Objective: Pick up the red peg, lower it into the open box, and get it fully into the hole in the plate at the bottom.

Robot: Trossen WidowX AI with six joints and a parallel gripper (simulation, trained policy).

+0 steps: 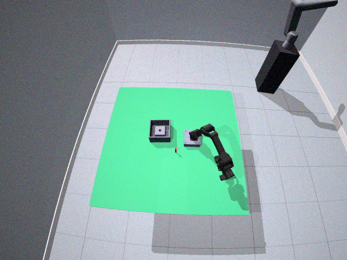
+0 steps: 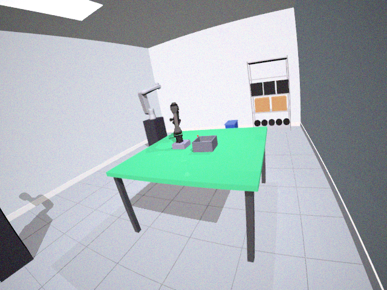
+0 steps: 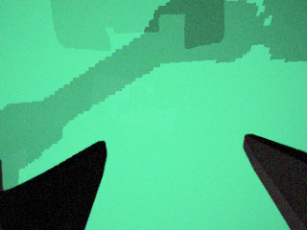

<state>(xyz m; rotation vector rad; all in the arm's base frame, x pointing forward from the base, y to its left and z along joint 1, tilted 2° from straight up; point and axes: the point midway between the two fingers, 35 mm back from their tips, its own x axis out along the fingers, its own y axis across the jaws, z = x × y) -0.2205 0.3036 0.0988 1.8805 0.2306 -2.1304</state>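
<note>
The red peg lies 370 mm ahead of my gripper tip, 160 mm to the right of it and 90 mm below it. From my gripper tip the other things lie so: box (540 mm ahead, 330 mm to the right, 100 mm below); then grey plate (540 mm ahead, 330 mm to the right, 90 mm below).
</note>
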